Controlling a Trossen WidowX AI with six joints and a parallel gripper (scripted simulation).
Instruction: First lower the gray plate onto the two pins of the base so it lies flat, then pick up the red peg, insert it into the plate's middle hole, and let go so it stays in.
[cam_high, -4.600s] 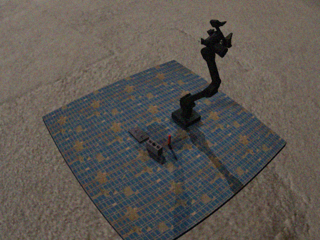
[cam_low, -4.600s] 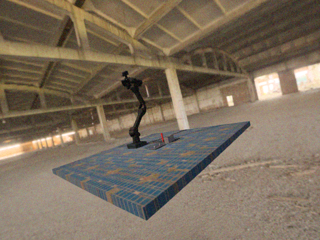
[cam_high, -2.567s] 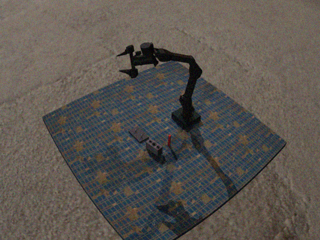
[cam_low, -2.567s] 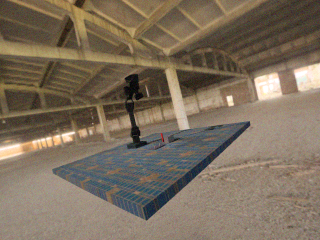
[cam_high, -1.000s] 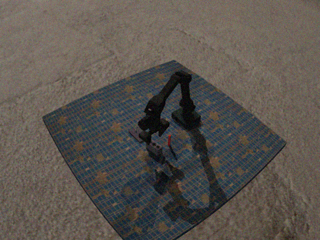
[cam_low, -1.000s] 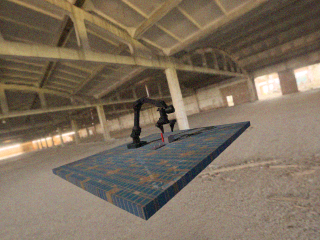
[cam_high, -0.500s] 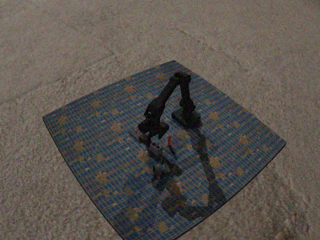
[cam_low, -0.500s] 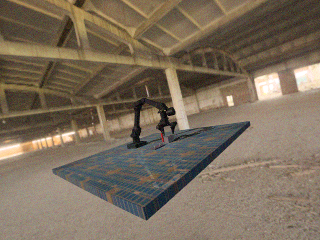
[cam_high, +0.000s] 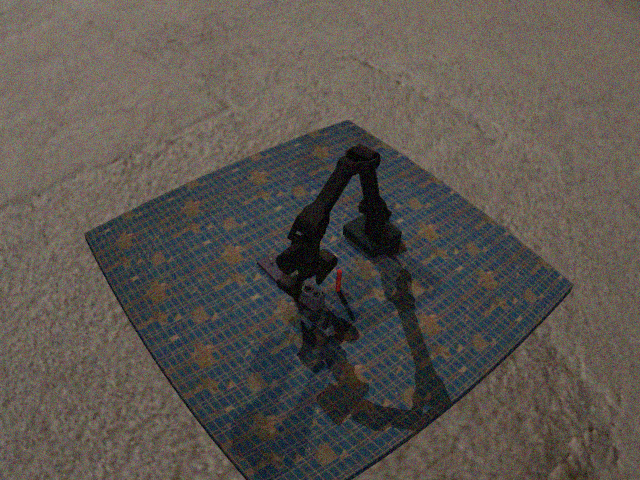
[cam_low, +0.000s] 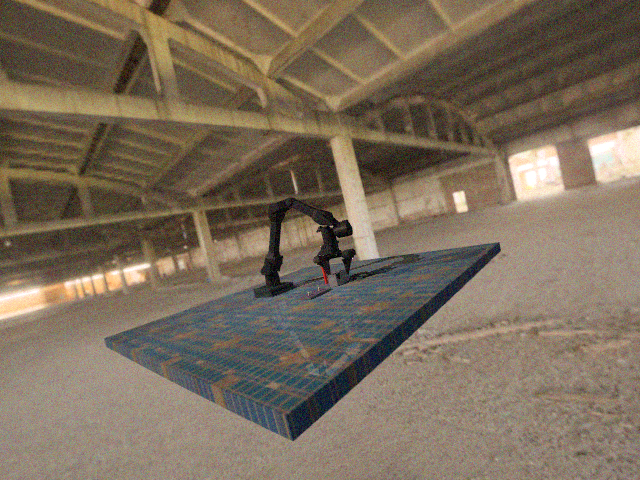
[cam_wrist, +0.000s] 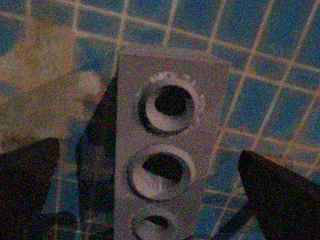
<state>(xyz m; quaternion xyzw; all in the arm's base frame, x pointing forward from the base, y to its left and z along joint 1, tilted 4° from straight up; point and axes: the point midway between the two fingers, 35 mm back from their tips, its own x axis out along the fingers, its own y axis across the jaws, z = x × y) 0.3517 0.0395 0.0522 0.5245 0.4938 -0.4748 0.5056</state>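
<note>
Right now the gray plate is right at my gripper tip. Also, from my gripper tip: pin base (30 mm behind, 150 mm to the right, 30 mm below); red peg (100 mm behind, 40 mm to the left, 10 mm above).
</note>
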